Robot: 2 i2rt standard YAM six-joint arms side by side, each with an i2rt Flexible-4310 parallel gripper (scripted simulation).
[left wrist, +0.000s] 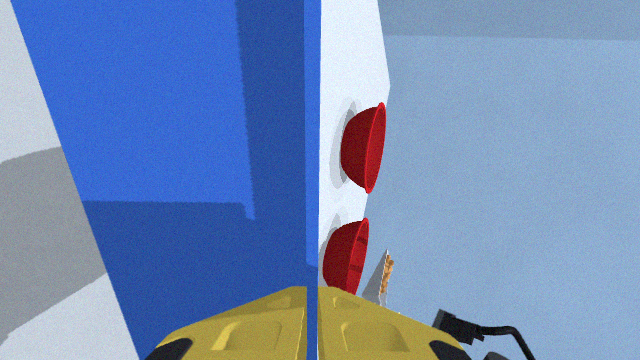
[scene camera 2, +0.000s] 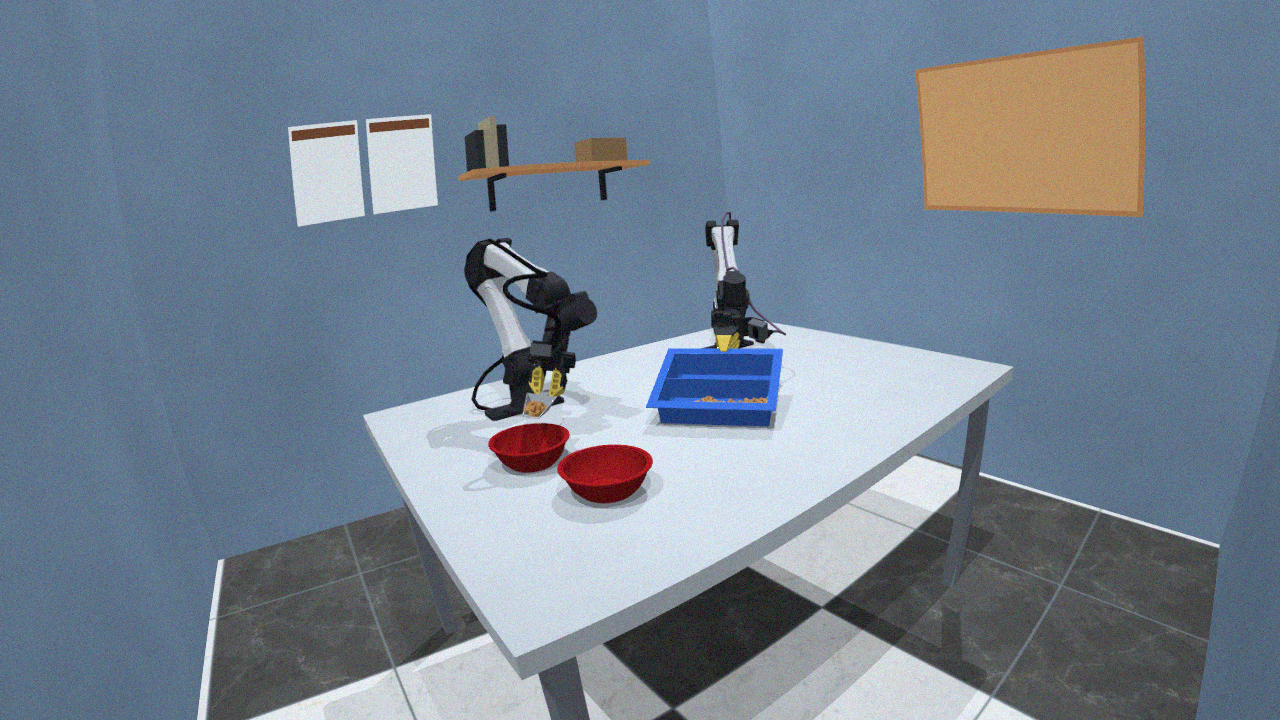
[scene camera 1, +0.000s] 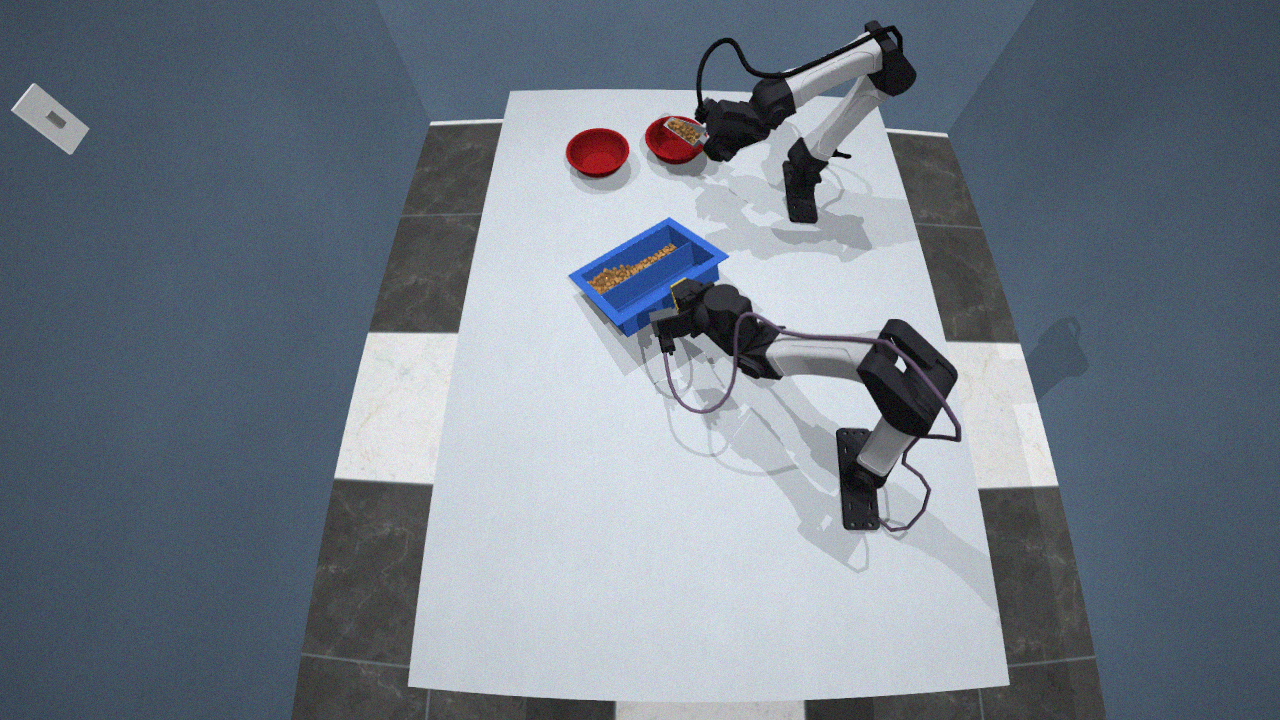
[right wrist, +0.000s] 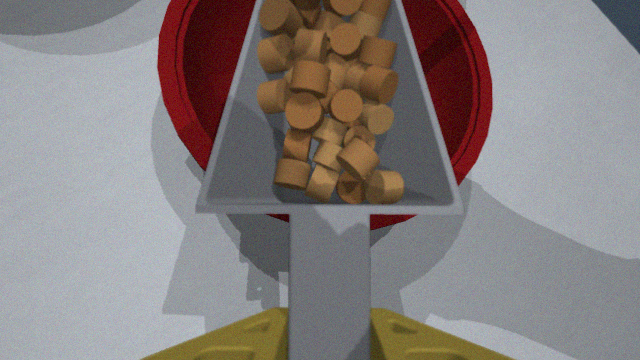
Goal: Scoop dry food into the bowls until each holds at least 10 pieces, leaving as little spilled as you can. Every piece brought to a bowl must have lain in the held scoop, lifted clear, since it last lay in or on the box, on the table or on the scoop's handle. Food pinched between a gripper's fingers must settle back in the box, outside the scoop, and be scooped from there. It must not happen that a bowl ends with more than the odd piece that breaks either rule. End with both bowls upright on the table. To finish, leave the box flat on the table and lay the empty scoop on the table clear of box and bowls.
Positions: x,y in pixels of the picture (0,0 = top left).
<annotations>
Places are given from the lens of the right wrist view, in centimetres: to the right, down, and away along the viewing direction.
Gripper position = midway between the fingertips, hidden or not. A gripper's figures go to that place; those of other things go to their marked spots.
my right gripper (right wrist: 328,323): 0, 4, 9
grey scoop (right wrist: 329,244): 0, 2, 8
red bowl (right wrist: 197,54): -6, -6, 16
The marked spots on the grey scoop and the red bowl are 13 cm apart.
</annotations>
